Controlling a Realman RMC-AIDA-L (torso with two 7-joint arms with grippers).
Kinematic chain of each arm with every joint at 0, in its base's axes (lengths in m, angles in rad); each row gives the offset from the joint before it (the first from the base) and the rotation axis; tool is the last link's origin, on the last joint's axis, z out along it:
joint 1: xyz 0 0 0.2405 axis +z
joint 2: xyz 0 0 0 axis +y
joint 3: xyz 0 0 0.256 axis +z
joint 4: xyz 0 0 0 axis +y
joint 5: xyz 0 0 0.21 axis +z
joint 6: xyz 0 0 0 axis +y
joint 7: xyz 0 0 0.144 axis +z
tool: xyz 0 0 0
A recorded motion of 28 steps. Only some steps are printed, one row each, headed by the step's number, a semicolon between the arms.
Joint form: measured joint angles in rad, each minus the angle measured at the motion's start. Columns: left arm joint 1, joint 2, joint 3, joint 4, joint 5, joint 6, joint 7; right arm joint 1, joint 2, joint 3, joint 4, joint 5, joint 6, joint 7.
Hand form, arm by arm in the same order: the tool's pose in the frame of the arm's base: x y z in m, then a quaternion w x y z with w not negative. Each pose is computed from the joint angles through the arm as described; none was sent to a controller.
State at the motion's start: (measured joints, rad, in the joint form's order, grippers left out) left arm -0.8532 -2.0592 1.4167 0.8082 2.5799 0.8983 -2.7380; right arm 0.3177 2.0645 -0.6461 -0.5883 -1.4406 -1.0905 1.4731
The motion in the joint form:
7: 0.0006 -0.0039 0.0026 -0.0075 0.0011 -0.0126 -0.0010; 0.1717 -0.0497 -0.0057 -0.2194 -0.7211 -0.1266 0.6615
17: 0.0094 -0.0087 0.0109 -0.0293 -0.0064 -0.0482 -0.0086; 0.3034 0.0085 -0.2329 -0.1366 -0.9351 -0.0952 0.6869
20: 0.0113 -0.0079 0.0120 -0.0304 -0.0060 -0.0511 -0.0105; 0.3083 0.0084 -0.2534 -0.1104 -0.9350 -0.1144 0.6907
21: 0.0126 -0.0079 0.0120 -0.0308 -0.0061 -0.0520 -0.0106; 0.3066 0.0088 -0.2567 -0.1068 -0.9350 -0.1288 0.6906
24: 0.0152 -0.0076 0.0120 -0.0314 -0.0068 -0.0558 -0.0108; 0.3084 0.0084 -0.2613 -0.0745 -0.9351 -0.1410 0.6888
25: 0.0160 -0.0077 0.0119 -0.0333 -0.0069 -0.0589 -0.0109; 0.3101 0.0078 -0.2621 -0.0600 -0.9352 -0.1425 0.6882
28: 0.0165 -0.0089 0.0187 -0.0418 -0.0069 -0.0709 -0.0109; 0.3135 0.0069 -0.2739 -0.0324 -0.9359 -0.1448 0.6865
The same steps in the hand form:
7: -0.1795 0.4449 -0.0433 0.31683 -0.86896 -0.37385 0.06896; 0.3250 0.3675 0.0661 0.28432 -0.77538 0.53340 0.18286
17: -0.1856 0.4436 -0.0476 0.32064 -0.86445 -0.38187 0.06394; 0.2862 0.3750 -0.0134 0.19463 -0.85860 0.47335 0.02938
20: -0.1868 0.4436 -0.0473 0.32178 -0.86358 -0.38287 0.06398; 0.2856 0.3689 -0.0218 0.17210 -0.86154 0.47722 0.01981
21: -0.1874 0.4434 -0.0473 0.32196 -0.86324 -0.38348 0.06397; 0.2857 0.3658 -0.0237 0.16298 -0.86244 0.47887 0.01762
24: -0.1885 0.4434 -0.0471 0.32307 -0.86247 -0.38443 0.06311; 0.2881 0.3592 -0.0305 0.14499 -0.86115 0.48708 0.01232
25: -0.1892 0.4434 -0.0471 0.32375 -0.86199 -0.38499 0.06277; 0.2892 0.3570 -0.0330 0.13928 -0.86014 0.49055 0.01053
28: -0.1907 0.4431 -0.0489 0.32519 -0.86189 -0.38384 0.06376; 0.2909 0.3522 -0.0388 0.12677 -0.85998 0.49431 0.00313

